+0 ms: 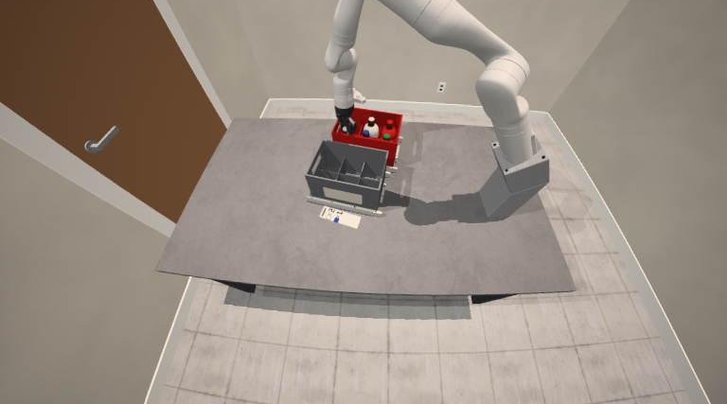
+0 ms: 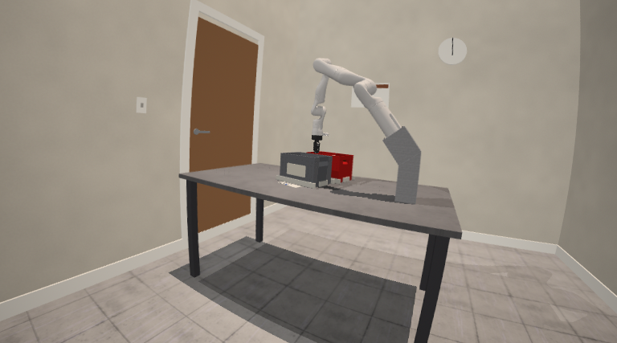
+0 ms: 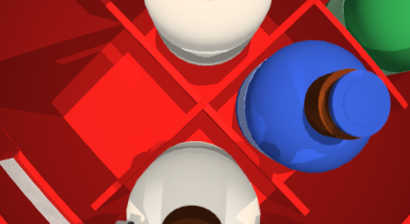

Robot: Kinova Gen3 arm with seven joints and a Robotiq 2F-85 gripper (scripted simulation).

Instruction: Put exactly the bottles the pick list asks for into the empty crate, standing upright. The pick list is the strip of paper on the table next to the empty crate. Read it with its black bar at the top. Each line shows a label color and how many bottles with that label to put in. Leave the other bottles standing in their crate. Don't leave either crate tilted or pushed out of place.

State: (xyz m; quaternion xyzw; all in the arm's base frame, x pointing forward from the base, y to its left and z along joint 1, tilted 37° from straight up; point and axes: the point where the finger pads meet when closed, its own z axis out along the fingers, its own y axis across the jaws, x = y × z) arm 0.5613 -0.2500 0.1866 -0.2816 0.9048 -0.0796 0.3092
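The blue-label bottle is 9 cm behind my hand, 1 cm to the left of it and 7 cm below it. From my hand the other things lie so: red crate 9 cm behind, 3 cm to the right, 7 cm below; green-label bottle 17 cm behind, 3 cm to the left, 7 cm below; grey crate 3 cm behind, 19 cm to the left, 7 cm below.
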